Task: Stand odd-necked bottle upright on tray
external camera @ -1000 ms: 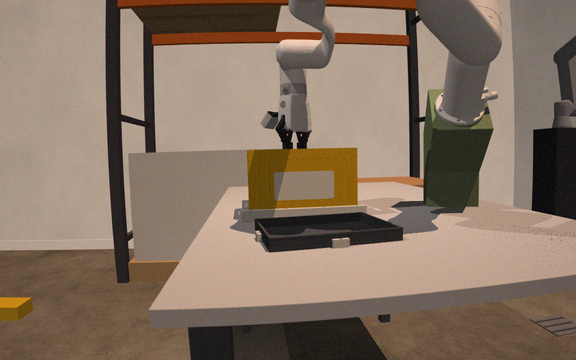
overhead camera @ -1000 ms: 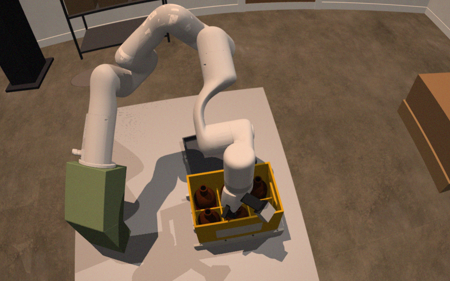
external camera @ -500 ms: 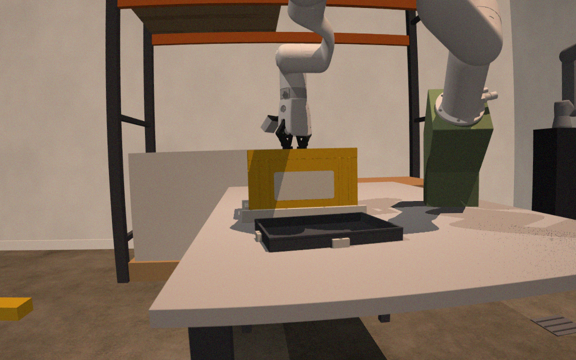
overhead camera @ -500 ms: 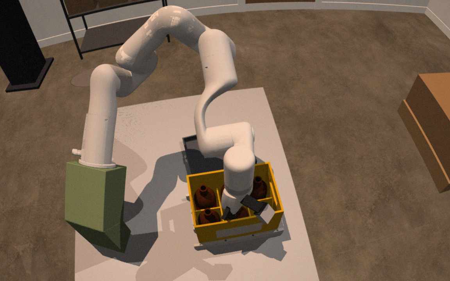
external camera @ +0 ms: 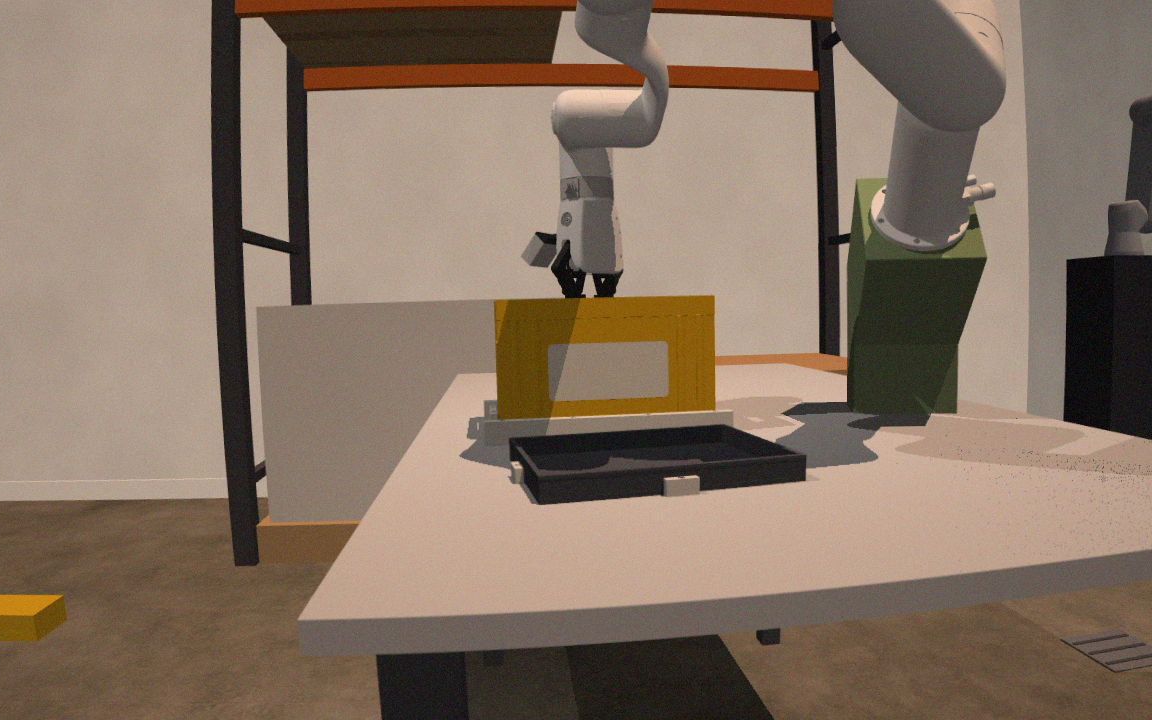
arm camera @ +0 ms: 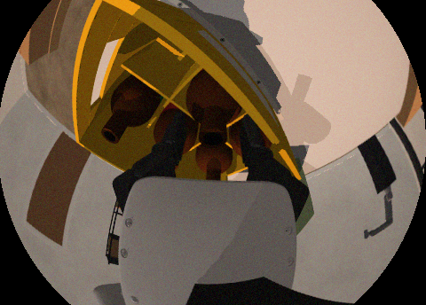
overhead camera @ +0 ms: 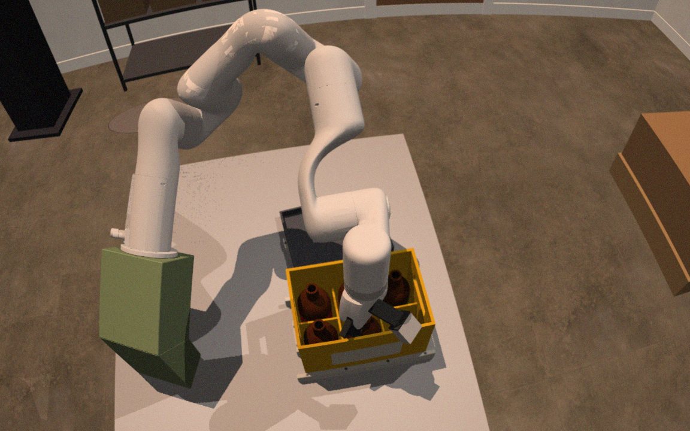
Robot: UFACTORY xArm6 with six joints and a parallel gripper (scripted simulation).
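My hand is 10 mm past the yellow crate, 40 mm to the right of it and 70 mm above it. Also, from my hand: glass bottle: 20 mm behind, 90 mm to the left, 70 mm below; dark tray: 60 mm behind, 320 mm to the left, 150 mm below.
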